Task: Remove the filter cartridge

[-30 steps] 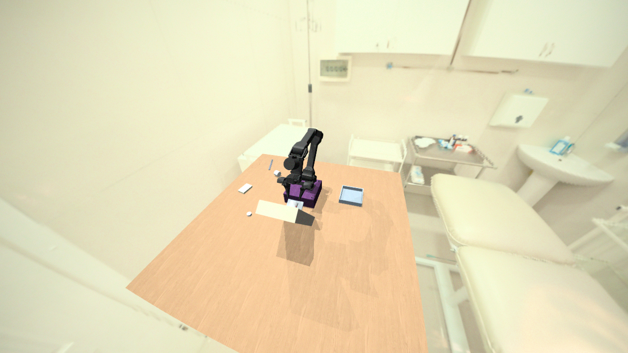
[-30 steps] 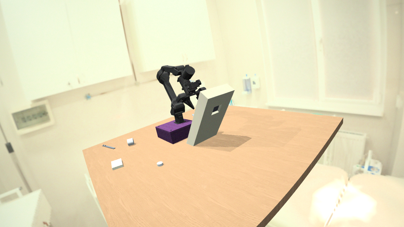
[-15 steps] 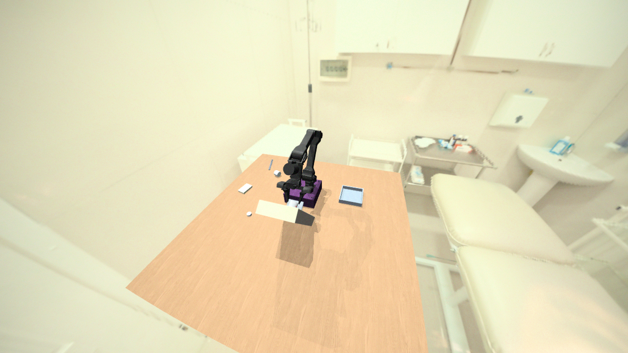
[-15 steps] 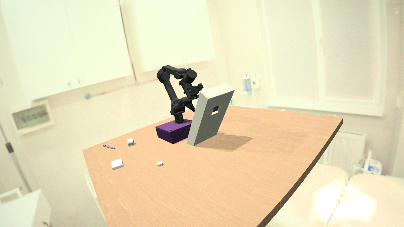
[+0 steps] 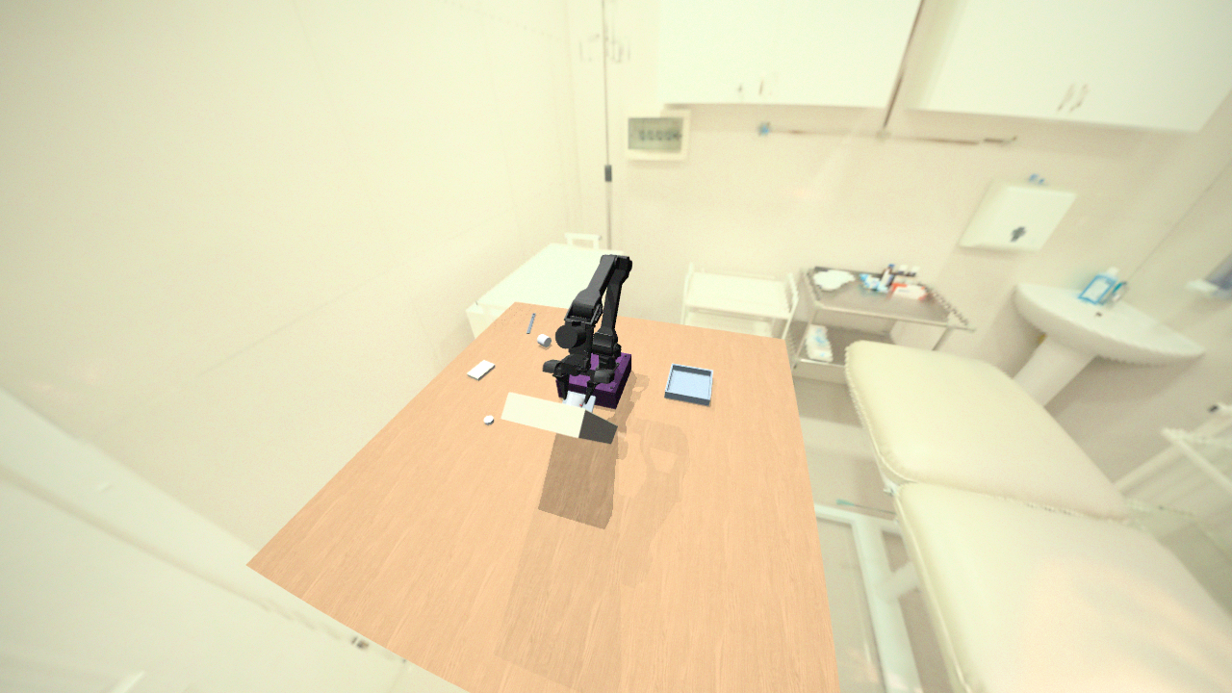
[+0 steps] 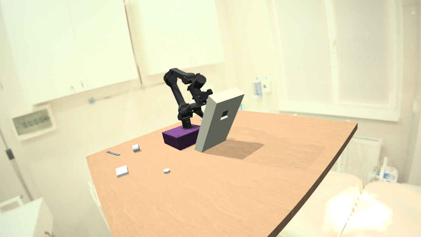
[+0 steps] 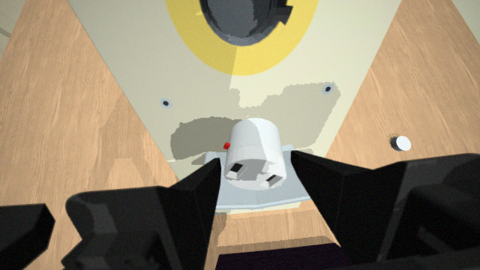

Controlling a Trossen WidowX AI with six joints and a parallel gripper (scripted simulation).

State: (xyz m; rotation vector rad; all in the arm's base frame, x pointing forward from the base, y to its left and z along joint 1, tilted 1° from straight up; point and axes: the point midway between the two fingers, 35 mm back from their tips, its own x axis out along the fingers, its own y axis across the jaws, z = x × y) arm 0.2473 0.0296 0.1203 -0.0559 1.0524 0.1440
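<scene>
Right now my gripper tip is 1 cm past the grey flap and 4 cm above it. From my gripper tip the other things lie so: grey service panel: 5 cm ahead, 1 cm to the left, 2 cm below; white round filter cartridge: right at my gripper tip; blue tray: 36 cm behind, 24 cm to the left, 16 cm below.
</scene>
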